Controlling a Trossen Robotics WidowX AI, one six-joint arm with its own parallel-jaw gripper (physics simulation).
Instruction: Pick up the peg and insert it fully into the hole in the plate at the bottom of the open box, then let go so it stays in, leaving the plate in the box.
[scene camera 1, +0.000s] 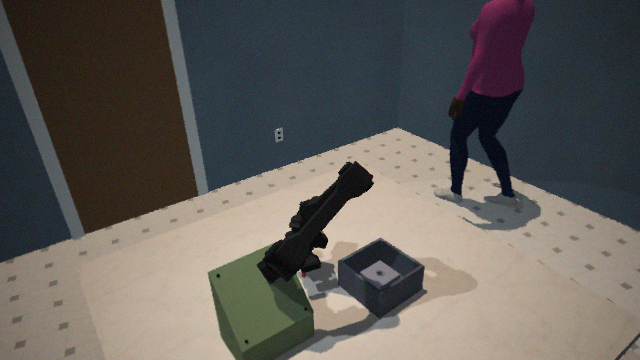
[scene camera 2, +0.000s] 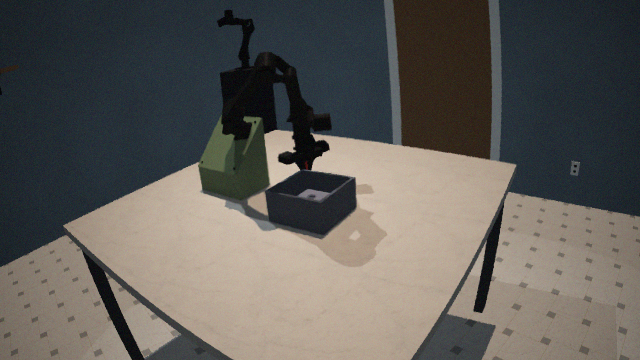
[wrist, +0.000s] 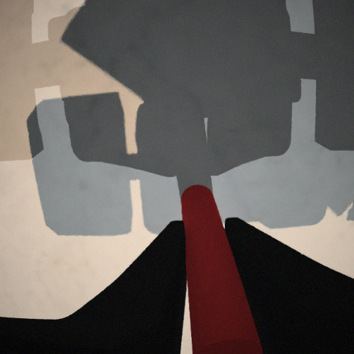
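Seen in the pictures: arm's base, link origin: (scene camera 1: 272, 267) (scene camera 2: 243, 131).
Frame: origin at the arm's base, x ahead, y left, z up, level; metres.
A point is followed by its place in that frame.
Note:
The red peg (scene camera 1: 303, 274) {x 0.181, y 0.090, z -0.196 m} (scene camera 2: 306, 164) {x 0.190, y 0.090, z -0.137 m} (wrist: 212, 270) stands about upright on the table beside the box. In the wrist view its far end meets its shadow on the table. My gripper (scene camera 2: 306, 166) {x 0.186, y 0.094, z -0.179 m} (wrist: 203, 231) is shut on the peg, with a black finger close against each side. In scene camera 1 the arm hides most of the peg and the fingertips. The open dark box (scene camera 1: 359, 289) {x 0.227, y -0.117, z -0.155 m} (scene camera 2: 295, 210) {x 0.323, y -0.214, z -0.150 m} stands next to the gripper. The light plate (scene camera 1: 370, 272) {x 0.304, y -0.094, z -0.150 m} (scene camera 2: 320, 192) {x 0.331, y -0.080, z -0.151 m} lies on its bottom, with a dark round hole near its middle.
A green block with a sloped top (scene camera 1: 260, 305) {x -0.078, y -0.043, z -0.054 m} (scene camera 2: 250, 175) {x 0.051, y -0.053, z -0.139 m} stands near the arm, on the other side of the gripper from the box. The table (scene camera 1: 175, 300) {x -0.177, y 0.298, z -0.208 m} (scene camera 2: 250, 280) {x 0.347, y -0.482, z -0.208 m} bears them. A person (scene camera 1: 502, 55) stands beyond the table. A dark pedestal (scene camera 2: 265, 100) rises behind the arm.

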